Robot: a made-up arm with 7 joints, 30 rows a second.
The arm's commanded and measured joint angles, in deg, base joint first. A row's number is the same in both.
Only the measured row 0 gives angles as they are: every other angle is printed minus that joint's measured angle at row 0.
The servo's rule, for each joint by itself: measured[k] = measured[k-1] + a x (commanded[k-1-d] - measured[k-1]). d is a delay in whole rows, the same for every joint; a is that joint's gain. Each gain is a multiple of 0.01, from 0.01 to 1. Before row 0 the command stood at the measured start. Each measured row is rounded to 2 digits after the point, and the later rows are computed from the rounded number. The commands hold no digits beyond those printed.
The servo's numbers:
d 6
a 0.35 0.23 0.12 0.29 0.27 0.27 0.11
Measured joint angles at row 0:
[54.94 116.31 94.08 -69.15 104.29 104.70 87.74]
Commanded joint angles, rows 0 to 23:
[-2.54 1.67 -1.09 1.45 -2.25 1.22 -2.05]
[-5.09 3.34 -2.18 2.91 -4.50 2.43 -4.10]
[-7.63 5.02 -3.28 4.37 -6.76 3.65 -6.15]
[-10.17 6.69 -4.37 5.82 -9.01 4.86 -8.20]
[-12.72 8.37 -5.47 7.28 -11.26 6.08 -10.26]
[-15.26 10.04 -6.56 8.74 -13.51 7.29 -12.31]
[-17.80 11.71 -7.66 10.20 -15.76 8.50 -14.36]
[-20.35 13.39 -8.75 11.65 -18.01 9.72 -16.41]
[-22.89 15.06 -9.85 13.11 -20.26 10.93 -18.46]
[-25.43 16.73 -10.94 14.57 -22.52 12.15 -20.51]
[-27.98 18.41 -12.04 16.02 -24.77 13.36 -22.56]
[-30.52 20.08 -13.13 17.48 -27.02 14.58 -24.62]
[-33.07 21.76 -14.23 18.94 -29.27 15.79 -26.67]
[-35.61 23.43 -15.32 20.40 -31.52 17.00 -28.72]
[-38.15 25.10 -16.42 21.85 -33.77 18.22 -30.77]
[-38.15 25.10 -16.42 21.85 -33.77 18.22 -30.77]
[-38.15 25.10 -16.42 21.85 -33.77 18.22 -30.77]
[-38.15 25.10 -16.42 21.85 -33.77 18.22 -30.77]
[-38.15 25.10 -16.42 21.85 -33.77 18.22 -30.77]
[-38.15 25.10 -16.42 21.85 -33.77 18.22 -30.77]
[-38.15 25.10 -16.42 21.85 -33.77 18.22 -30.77]
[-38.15 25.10 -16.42 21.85 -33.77 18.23 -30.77]
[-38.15 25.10 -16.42 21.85 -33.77 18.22 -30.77]
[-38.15 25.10 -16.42 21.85 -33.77 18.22 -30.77]
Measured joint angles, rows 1 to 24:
[0.00 0.00 0.00 0.00 0.00 0.00 0.00]
[0.00 0.00 0.00 0.00 0.00 0.00 0.00]
[0.00 0.00 0.00 0.00 0.00 0.00 0.00]
[0.00 0.00 0.00 0.00 0.00 0.00 0.00]
[0.00 0.00 0.00 0.00 0.00 0.00 0.00]
[0.00 0.00 0.00 0.00 0.00 0.00 0.00]
[-0.89 0.38 -0.13 0.42 -0.61 0.33 -0.23]
[-2.36 1.06 -0.38 1.14 -1.66 0.90 -0.66]
[-4.20 1.97 -0.73 2.08 -3.04 1.64 -1.26]
[-6.29 3.06 -1.17 3.16 -4.65 2.51 -2.02]
[-8.54 4.28 -1.69 4.35 -6.43 3.47 -2.93]
[-10.89 5.60 -2.27 5.62 -8.34 4.50 -3.96]
[-13.31 7.01 -2.92 6.95 -10.34 5.58 -5.10]
[-15.77 8.48 -3.62 8.31 -12.41 6.70 -6.34]
[-18.26 9.99 -4.37 9.70 -14.53 7.84 -7.67]
[-20.77 11.54 -5.16 11.11 -16.69 9.00 -9.08]
[-23.29 13.12 -5.99 12.53 -18.87 10.18 -10.56]
[-25.82 14.72 -6.85 13.97 -21.07 11.37 -12.11]
[-28.36 16.34 -7.74 15.41 -23.28 12.56 -13.71]
[-30.90 17.97 -8.65 16.86 -25.50 13.76 -15.36]
[-33.44 19.61 -9.58 18.31 -27.73 14.96 -17.06]
[-35.09 20.87 -10.40 19.34 -29.36 15.84 -18.57]
[-36.16 21.84 -11.12 20.07 -30.55 16.48 -19.91]
[-36.86 22.59 -11.76 20.59 -31.42 16.95 -21.10]

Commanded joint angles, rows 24 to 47:
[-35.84 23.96 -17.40 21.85 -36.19 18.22 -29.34]
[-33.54 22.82 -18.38 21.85 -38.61 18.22 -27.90]
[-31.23 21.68 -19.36 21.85 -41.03 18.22 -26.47]
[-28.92 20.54 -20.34 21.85 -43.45 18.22 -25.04]
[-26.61 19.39 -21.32 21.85 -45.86 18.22 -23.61]
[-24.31 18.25 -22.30 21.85 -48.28 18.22 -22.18]
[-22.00 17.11 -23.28 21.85 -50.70 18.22 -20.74]
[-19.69 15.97 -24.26 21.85 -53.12 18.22 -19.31]
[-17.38 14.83 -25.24 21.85 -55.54 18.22 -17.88]
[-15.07 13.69 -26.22 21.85 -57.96 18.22 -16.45]
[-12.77 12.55 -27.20 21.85 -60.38 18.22 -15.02]
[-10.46 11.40 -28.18 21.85 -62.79 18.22 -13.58]
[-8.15 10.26 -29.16 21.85 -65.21 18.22 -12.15]
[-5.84 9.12 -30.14 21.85 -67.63 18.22 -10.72]
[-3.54 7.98 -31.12 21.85 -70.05 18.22 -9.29]
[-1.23 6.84 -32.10 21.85 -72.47 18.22 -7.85]
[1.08 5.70 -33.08 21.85 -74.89 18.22 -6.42]
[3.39 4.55 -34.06 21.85 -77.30 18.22 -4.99]
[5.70 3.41 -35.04 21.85 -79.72 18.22 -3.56]
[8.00 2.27 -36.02 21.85 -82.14 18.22 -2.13]
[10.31 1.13 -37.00 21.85 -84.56 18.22 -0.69]
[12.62 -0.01 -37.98 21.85 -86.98 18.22 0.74]
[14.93 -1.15 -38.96 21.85 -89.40 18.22 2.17]
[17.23 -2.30 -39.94 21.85 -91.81 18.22 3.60]
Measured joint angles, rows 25 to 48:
[-37.31 23.17 -12.32 20.96 -32.05 17.29 -22.16]
[-37.60 23.61 -12.81 21.22 -32.51 17.54 -23.11]
[-37.79 23.95 -13.24 21.40 -32.85 17.72 -23.95]
[-37.92 24.21 -13.62 21.53 -33.10 17.86 -24.70]
[-38.00 24.41 -13.96 21.62 -33.28 17.96 -25.37]
[-38.05 24.57 -14.26 21.69 -33.41 18.03 -25.96]
[-37.28 24.43 -14.64 21.74 -34.16 18.08 -26.33]
[-35.97 24.06 -15.09 21.77 -35.36 18.12 -26.50]
[-34.31 23.51 -15.60 21.79 -36.89 18.15 -26.50]
[-32.42 22.83 -16.17 21.81 -38.66 18.17 -26.34]
[-30.39 22.04 -16.79 21.82 -40.60 18.18 -26.04]
[-28.26 21.17 -17.45 21.83 -42.67 18.19 -25.62]
[-26.07 20.24 -18.15 21.84 -44.84 18.20 -25.08]
[-23.84 19.26 -18.88 21.84 -47.08 18.21 -24.45]
[-21.58 18.24 -19.64 21.84 -49.36 18.21 -23.73]
[-19.30 17.19 -20.43 21.84 -51.68 18.21 -22.93]
[-17.01 16.12 -21.24 21.84 -54.03 18.21 -22.06]
[-14.72 15.03 -22.07 21.84 -56.40 18.21 -21.13]
[-12.42 13.93 -22.92 21.84 -58.78 18.21 -20.14]
[-10.12 12.82 -23.79 21.84 -61.17 18.21 -19.10]
[-7.82 11.71 -24.67 21.84 -63.57 18.21 -18.02]
[-5.51 10.59 -25.56 21.84 -65.97 18.21 -16.90]
[-3.20 9.47 -26.46 21.84 -68.38 18.21 -15.75]
[-0.89 8.34 -27.37 21.84 -70.79 18.21 -14.57]

